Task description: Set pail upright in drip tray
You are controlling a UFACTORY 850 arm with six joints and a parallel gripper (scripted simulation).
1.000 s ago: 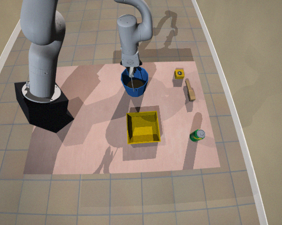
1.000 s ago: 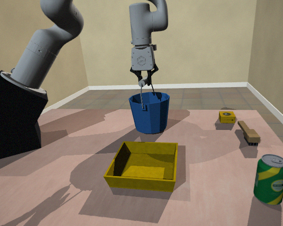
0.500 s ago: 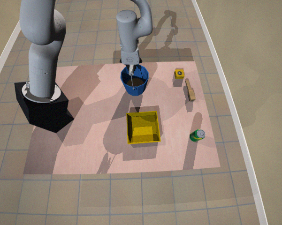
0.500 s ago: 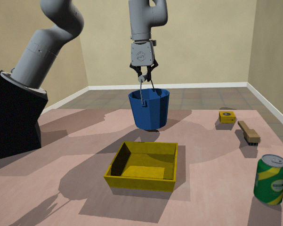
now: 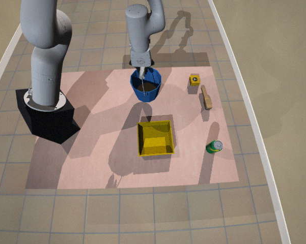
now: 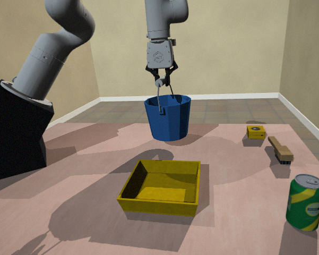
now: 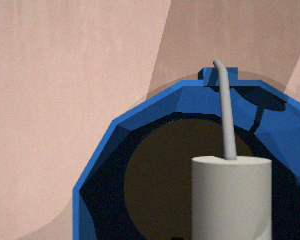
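The blue pail is 1 cm ahead of my hand and 10 cm below it. From my hand the other things lie so: yellow drip tray (7 cm ahead, 32 cm to the right, 27 cm below); then small yellow box (38 cm ahead, 13 cm to the left, 27 cm below); then pail handle (3 cm below).
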